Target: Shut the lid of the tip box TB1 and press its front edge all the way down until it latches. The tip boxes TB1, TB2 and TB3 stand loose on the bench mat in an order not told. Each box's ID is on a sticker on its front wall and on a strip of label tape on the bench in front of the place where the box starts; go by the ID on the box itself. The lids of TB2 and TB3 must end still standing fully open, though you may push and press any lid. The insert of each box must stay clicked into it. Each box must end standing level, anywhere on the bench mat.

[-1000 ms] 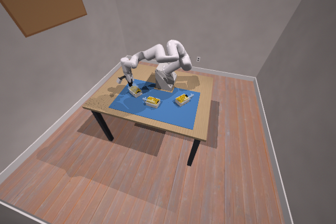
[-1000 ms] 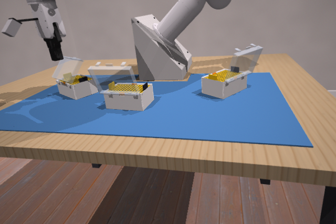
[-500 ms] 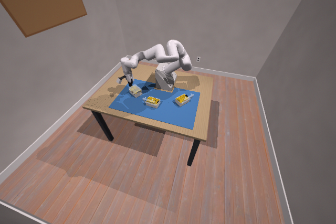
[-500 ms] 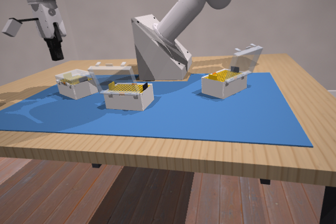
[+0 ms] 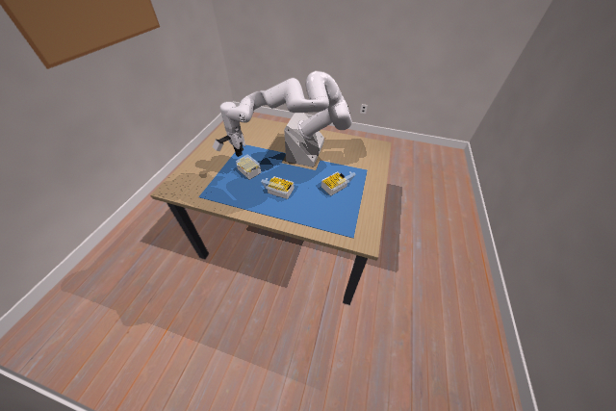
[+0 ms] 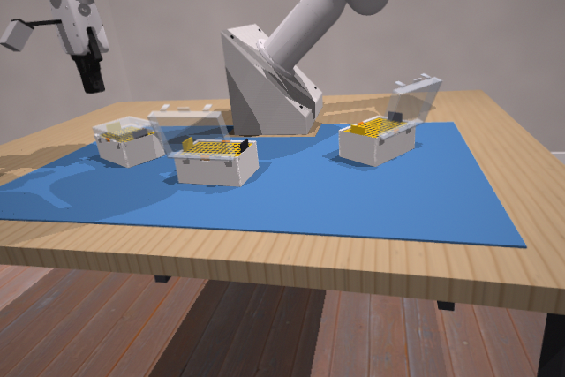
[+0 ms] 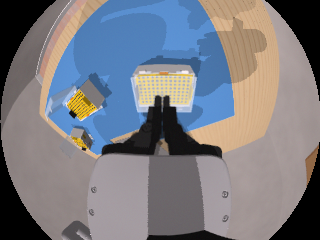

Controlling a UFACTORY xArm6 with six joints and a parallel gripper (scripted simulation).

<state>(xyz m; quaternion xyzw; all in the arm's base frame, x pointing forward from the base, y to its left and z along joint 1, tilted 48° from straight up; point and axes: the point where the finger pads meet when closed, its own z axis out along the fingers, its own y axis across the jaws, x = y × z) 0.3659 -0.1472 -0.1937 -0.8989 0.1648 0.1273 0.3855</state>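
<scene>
The TB1 label tape strip lies 17 cm below my hand, 9 cm behind it and 4 cm to the left of it.
</scene>
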